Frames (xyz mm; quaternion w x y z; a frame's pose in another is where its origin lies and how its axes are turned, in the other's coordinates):
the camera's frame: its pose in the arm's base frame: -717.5 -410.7 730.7 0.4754 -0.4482 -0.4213 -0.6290
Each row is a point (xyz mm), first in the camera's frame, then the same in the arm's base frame.
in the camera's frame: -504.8 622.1 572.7
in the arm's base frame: 56.8 128.0 447.8
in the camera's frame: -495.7 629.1 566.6
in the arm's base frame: 61.3 118.9 455.8
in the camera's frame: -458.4 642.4 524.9
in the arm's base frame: 62.0 68.2 483.0
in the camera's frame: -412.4 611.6 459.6
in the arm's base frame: 14.6 1.6 508.3
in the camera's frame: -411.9 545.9 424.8
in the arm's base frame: -55.3 -19.1 493.5
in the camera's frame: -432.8 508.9 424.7
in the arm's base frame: -88.3 -7.5 469.5
